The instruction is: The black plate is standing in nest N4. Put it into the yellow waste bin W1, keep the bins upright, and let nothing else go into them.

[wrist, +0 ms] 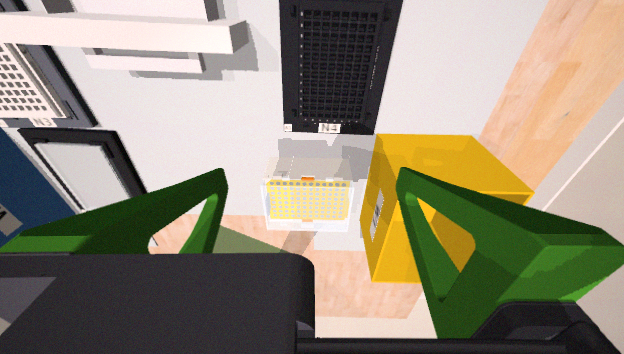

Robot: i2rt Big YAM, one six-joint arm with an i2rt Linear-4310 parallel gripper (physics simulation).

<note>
I see my gripper and a yellow waste bin.
</note>
